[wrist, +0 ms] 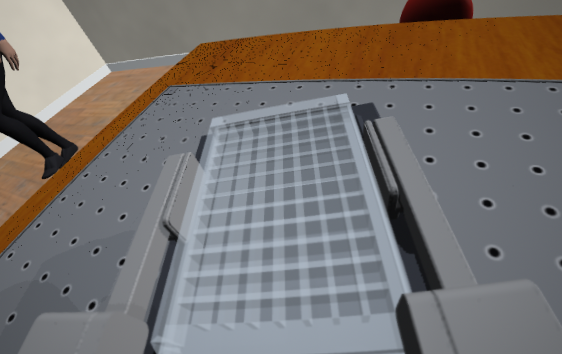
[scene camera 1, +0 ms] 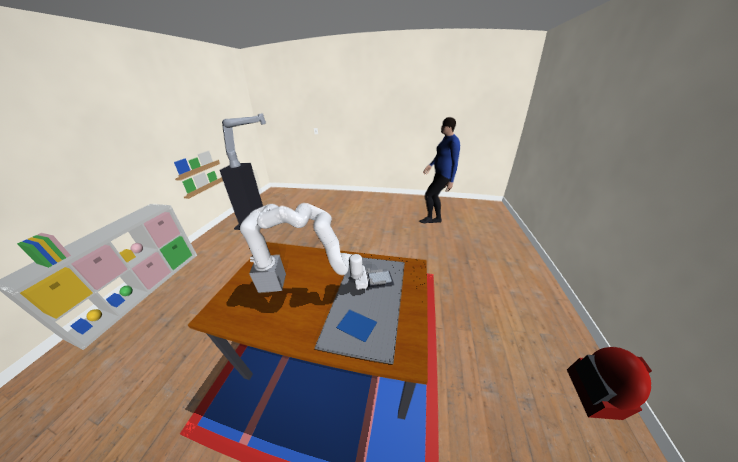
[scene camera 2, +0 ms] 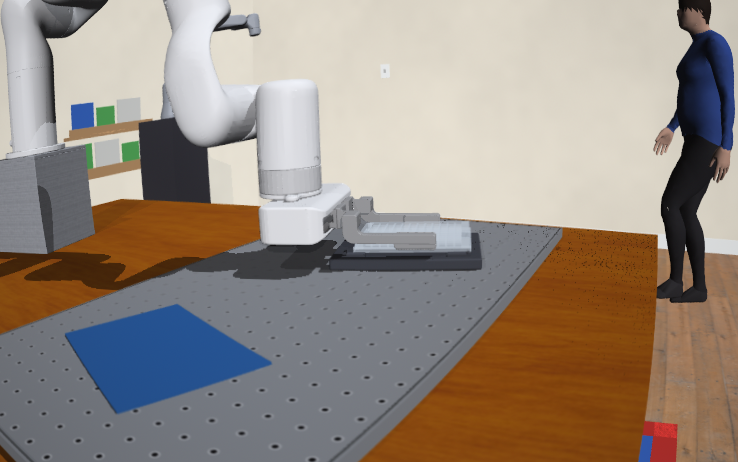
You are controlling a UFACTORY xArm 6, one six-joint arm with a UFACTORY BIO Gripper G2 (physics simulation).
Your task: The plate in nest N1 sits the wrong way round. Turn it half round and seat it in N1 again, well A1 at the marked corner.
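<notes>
The clear plate (scene camera 1: 380, 277) (scene camera 2: 454, 236) (wrist: 280, 200) with its grid of wells lies level between the two long grey fingers. My gripper (scene camera 2: 436, 228) (wrist: 283, 145) reaches in level from the arm's side and is shut on the plate by its two long sides. The dark nest (scene camera 2: 408, 264) (wrist: 367, 110) is directly under the plate; its edges show beside the plate in the wrist view. The plate's underside is at the height of the nest's rim in scene camera 2; whether it rests fully down is hidden by the finger. Neither a marked corner nor a well A1 label can be made out.
A grey perforated board (scene camera 1: 375, 351) (scene camera 2: 305, 435) bears the nest on the wooden table (scene camera 1: 294, 337) (scene camera 2: 490, 381). A flat blue square (scene camera 1: 356, 325) (scene camera 2: 163, 356) lies on the board nearer the scene cameras. A person (scene camera 1: 447, 157) (scene camera 2: 705, 87) stands beyond the table.
</notes>
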